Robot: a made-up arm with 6 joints.
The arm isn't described. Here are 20 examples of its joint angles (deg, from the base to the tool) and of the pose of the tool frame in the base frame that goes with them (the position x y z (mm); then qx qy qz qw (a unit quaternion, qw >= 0)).
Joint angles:
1: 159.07 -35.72 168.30 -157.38 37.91 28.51
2: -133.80 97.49 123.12 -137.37 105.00 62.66
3: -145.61 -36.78 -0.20 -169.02 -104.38 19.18
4: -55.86 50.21 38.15 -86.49 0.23 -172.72
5: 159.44 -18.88 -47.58 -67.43 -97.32 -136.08
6: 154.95 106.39 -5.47 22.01 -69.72 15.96
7: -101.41 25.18 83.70 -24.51 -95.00 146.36
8: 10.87 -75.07 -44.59 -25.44 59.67 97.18
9: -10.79 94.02 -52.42 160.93 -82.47 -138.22
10: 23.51 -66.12 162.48 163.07 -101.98 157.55
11: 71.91 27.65 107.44 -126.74 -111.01 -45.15
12: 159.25 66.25 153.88 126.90 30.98 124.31
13: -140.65 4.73 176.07 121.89 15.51 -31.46
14: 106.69 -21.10 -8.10 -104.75 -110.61 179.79
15: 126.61 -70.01 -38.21 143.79 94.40 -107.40
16: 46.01 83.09 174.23 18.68 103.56 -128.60
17: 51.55 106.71 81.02 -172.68 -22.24 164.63
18: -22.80 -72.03 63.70 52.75 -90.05 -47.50
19: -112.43 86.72 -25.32 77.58 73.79 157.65
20: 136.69 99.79 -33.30 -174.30 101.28 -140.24
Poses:
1: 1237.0 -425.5 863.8 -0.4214 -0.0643 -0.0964 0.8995
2: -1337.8 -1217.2 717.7 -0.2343 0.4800 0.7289 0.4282
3: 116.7 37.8 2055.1 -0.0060 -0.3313 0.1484 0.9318
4: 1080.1 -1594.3 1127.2 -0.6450 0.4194 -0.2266 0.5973
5: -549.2 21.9 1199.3 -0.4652 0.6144 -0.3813 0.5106
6: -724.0 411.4 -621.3 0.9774 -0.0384 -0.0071 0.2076
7: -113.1 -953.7 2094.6 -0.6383 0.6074 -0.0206 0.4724
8: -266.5 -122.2 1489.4 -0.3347 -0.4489 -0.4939 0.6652
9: 662.0 -188.2 -351.9 -0.3098 0.5735 -0.0260 0.7579
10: -940.3 -467.5 92.0 0.0739 0.2409 0.0196 0.9675
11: 4.7 467.9 2168.2 0.1947 -0.4184 -0.8807 0.1065
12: -948.8 276.6 1858.1 -0.2951 -0.5250 -0.6770 0.4231
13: 627.6 459.3 1500.6 0.7195 0.0618 0.2532 0.6437
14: -280.1 341.1 1843.7 -0.3197 0.7382 -0.5758 0.1457
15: 36.5 -235.0 1279.5 0.3741 0.2232 -0.8908 0.1293
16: 499.5 601.8 1346.7 0.0094 0.4479 -0.8541 0.2642
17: 1303.9 1656.7 -3.3 0.0536 0.0628 0.4528 0.8878
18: -1427.5 437.6 1299.0 0.3855 -0.5706 -0.3655 0.6262
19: -241.6 -1047.8 -331.5 -0.8673 0.2815 0.0621 0.4057
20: -453.2 452.4 -255.1 0.7316 -0.4090 0.2977 0.4570
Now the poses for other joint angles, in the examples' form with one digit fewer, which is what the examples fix.
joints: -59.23 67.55 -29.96 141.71 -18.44 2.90
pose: 580 -1047 -118 -0.507 0.591 0.452 0.436
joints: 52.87 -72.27 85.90 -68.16 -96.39 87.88
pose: -1121 -1193 971 -0.386 -0.880 0.146 0.236
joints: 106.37 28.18 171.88 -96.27 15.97 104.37
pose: 128 -252 1824 0.810 -0.471 0.200 0.286
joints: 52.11 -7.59 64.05 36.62 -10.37 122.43
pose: 103 99 2491 -0.723 -0.412 -0.389 0.397
